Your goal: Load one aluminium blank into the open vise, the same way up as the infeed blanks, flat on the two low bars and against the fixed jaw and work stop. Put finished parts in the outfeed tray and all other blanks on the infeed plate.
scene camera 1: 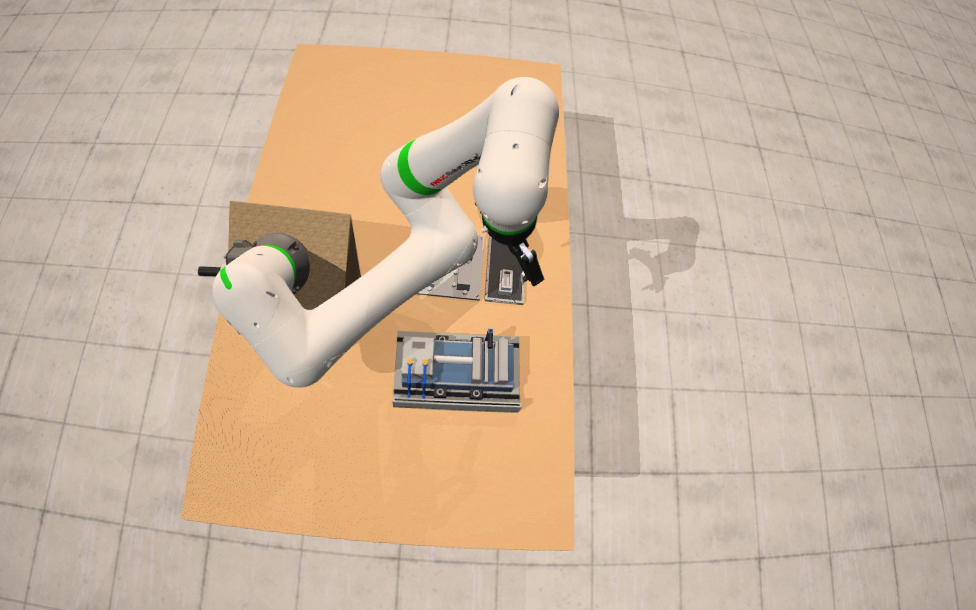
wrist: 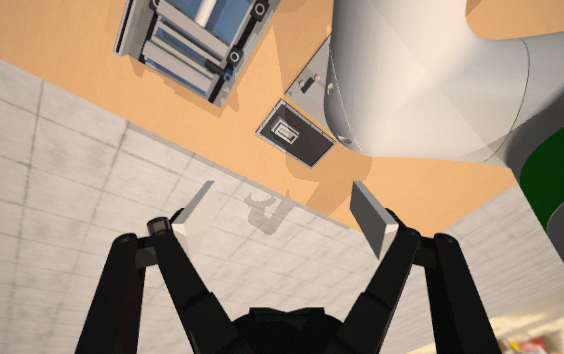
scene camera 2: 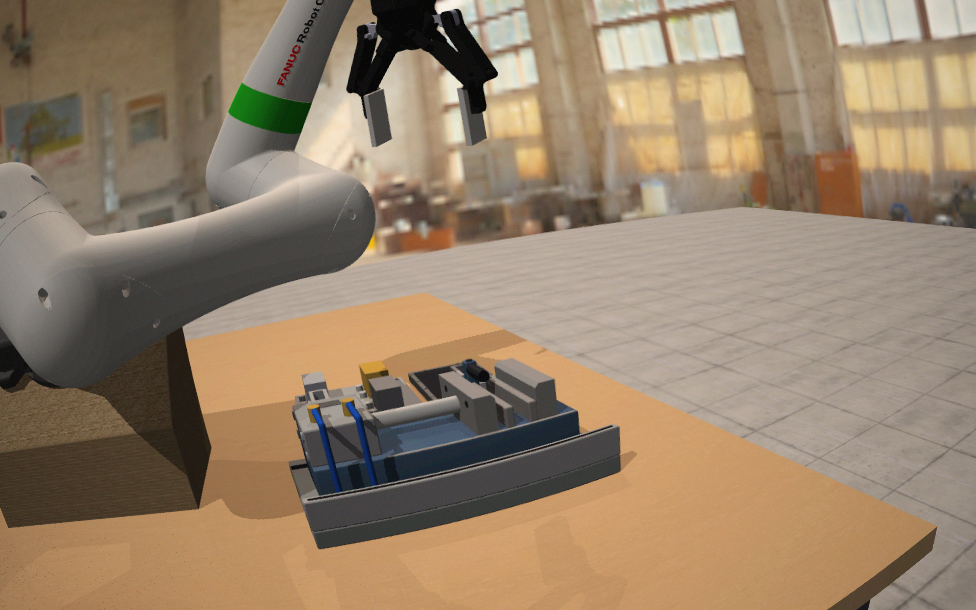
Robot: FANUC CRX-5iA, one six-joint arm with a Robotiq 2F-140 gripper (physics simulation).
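My gripper [scene camera 2: 426, 118] [wrist: 284, 194] is open and empty, high above the table; in scene camera 1 it is partly hidden by the arm. The blue vise [scene camera 1: 453, 374] [scene camera 2: 431, 435] stands open with no blank between the rod-side jaw [scene camera 1: 476, 359] [scene camera 2: 469, 404] and the outer jaw [scene camera 1: 502, 361] [wrist: 177, 70]. A dark work stop [scene camera 1: 490, 338] [scene camera 2: 476, 371] sits at one end of the gap. A hollowed part [scene camera 1: 505, 280] [wrist: 285, 131] lies in the dark outfeed tray [scene camera 1: 495, 267] [wrist: 313, 145]. The infeed plate [scene camera 1: 471, 267] [wrist: 308, 97] is partly hidden by the arm. A grey block [scene camera 2: 385, 392] shows behind the vise.
A yellow block [scene camera 2: 372, 374] and a small light grey piece [scene camera 2: 314, 382] also show behind the vise. Two blue hoses [scene camera 1: 409, 379] [scene camera 2: 327, 449] rise at its left end. A long grey rail [scene camera 2: 467, 474] runs along its front. The arm's brown pedestal [scene camera 1: 316, 215] [scene camera 2: 107, 474] stands left.
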